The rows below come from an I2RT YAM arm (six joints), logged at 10 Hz.
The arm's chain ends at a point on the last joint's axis. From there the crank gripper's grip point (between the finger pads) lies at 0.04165 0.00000 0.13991 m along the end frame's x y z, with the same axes.
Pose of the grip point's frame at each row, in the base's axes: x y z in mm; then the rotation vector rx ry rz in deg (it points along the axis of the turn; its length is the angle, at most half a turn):
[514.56 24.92 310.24 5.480 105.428 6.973]
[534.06 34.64 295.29 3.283 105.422 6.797]
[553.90 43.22 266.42 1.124 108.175 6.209]
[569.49 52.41 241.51 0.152 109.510 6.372]
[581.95 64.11 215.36 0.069 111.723 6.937]
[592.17 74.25 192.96 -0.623 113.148 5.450]
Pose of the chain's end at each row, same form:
[391.00 14.83 387.32 5.480 105.428 6.973]
[410.57 23.20 372.29 3.283 105.422 6.797]
[434.34 31.24 349.31 1.124 108.175 6.209]
[452.01 39.39 327.17 0.152 109.510 6.372]
[467.97 49.87 305.45 0.069 111.723 6.937]
[480.31 62.64 286.04 -0.623 113.148 5.450]

